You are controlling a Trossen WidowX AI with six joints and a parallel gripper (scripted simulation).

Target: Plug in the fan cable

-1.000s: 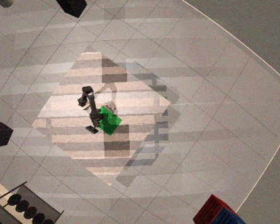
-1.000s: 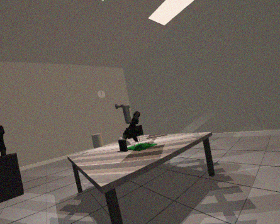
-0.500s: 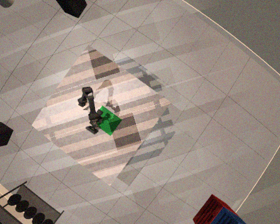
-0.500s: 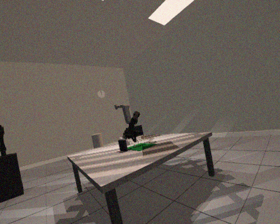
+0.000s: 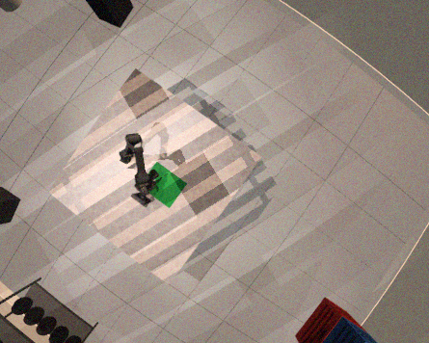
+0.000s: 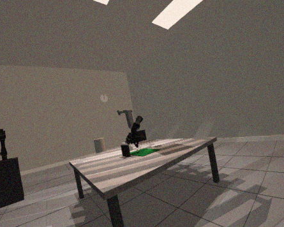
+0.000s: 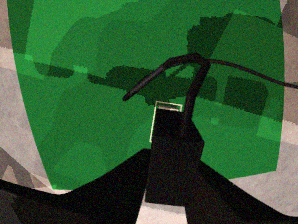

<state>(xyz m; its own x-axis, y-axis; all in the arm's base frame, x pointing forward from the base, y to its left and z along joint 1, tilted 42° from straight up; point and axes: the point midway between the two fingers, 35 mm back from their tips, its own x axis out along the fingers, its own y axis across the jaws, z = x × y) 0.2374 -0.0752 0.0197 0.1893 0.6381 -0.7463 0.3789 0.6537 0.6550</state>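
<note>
Right now my gripper tip is 60 mm above the cream four-pin fan header. Also, from my gripper tip: green board (90 mm ahead, 80 mm below); black fan plug (10 mm ahead, 10 mm above); black fan (160 mm to the right).
</note>
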